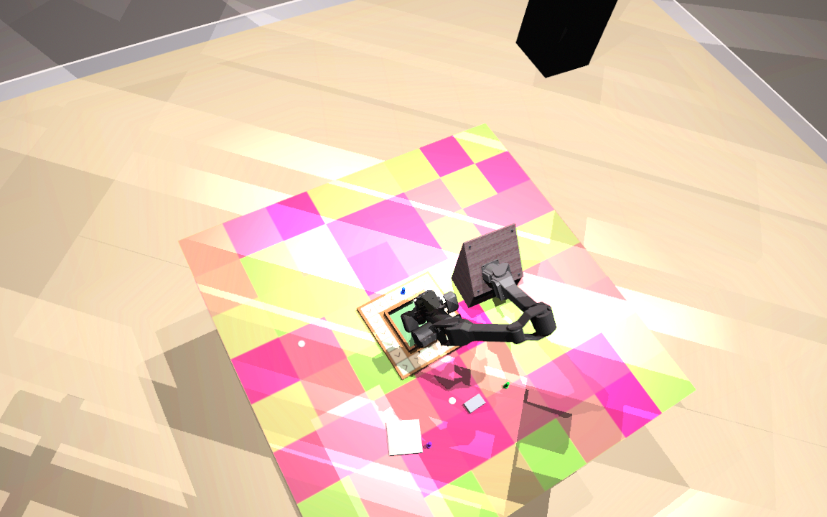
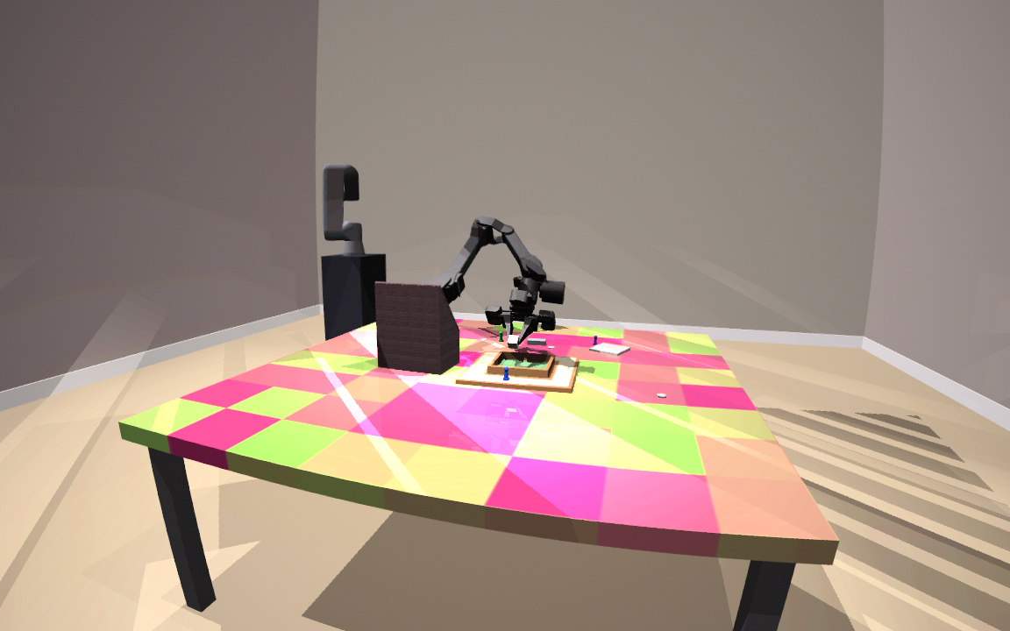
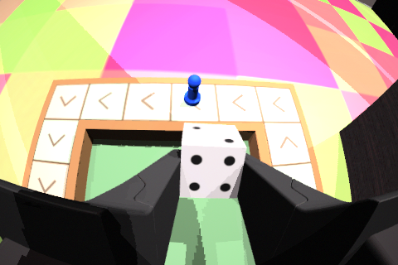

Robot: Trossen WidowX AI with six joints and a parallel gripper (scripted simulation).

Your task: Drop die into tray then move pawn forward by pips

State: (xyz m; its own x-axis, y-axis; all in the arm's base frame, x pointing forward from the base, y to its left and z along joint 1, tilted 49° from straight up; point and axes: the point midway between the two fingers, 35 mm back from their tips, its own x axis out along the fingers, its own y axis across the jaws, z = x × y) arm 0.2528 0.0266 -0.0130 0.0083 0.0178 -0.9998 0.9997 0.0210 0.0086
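My gripper tip is now 1 cm short of the blue pawn, 9 cm to the left of it and 6 cm above it. Round my gripper tip: white card (22 cm ahead, 35 cm to the left, 8 cm below); green dice tray (2 cm ahead, 3 cm to the left, 8 cm below); green pin (14 cm behind, 35 cm to the left, 7 cm below).
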